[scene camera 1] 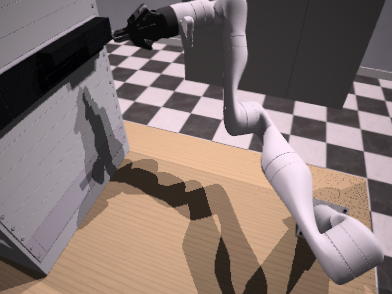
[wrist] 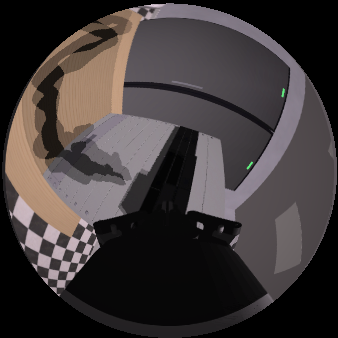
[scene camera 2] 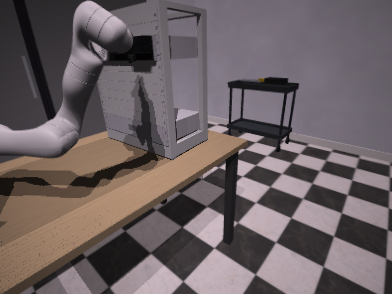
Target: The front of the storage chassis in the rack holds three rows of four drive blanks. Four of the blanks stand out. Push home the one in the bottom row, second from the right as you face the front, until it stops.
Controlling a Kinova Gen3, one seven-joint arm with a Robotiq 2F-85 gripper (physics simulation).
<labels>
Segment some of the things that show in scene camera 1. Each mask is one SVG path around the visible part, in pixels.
My gripper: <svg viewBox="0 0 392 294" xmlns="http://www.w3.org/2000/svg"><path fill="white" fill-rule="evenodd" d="M112 38L115 43L131 40L135 46L152 50L153 43L159 39L167 39L179 34L176 13L171 6L149 10L142 3L128 18L126 28L114 31Z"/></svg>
A grey rack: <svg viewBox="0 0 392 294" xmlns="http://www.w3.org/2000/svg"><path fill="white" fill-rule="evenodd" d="M0 0L0 256L48 275L130 150L106 50L106 44L113 39L112 31L110 29L109 17L99 17L95 0Z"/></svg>
</labels>
